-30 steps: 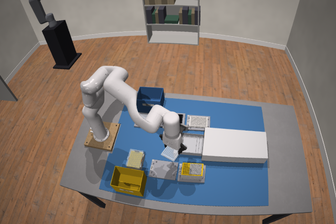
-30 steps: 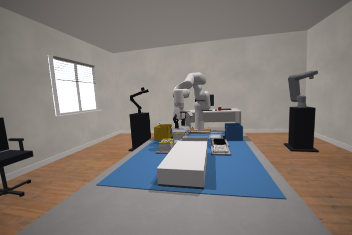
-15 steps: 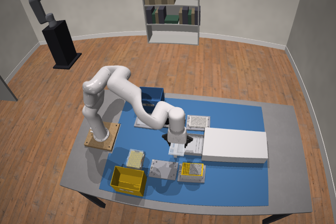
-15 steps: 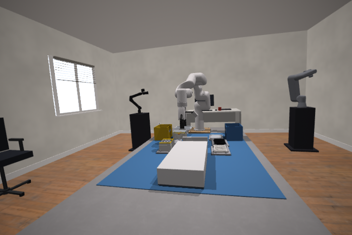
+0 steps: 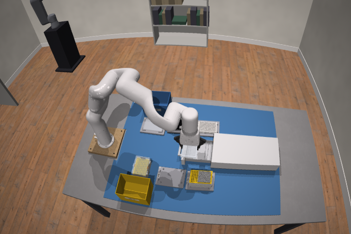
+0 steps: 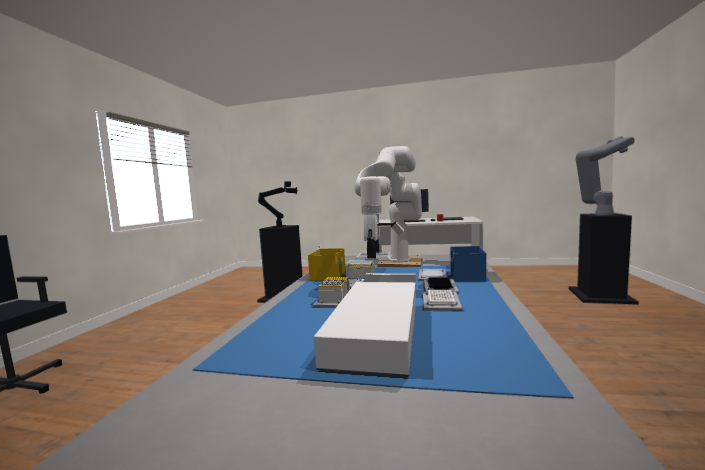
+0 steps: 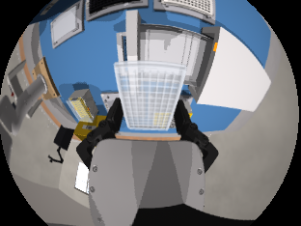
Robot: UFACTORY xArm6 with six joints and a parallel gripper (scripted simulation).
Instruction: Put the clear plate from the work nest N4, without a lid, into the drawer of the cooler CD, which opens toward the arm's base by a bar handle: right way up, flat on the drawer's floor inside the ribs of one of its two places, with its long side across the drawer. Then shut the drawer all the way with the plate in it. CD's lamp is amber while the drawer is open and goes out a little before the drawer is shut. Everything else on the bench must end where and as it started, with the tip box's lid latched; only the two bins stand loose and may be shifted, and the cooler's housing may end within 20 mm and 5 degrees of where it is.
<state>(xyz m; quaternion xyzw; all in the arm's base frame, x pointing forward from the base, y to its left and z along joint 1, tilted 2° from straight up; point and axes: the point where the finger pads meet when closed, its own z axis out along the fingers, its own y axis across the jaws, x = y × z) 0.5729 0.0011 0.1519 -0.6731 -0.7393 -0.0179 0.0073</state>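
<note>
Right now my hand is 7 cm short of the drawer, 6 cm to the right of it and 14 cm above it. From my hand the other things lie so: yellow tip box (9 cm ahead, 14 cm to the right, 11 cm below); white well plate (6 cm ahead, 25 cm to the left, 14 cm below); clear plate (1 cm below).
</note>
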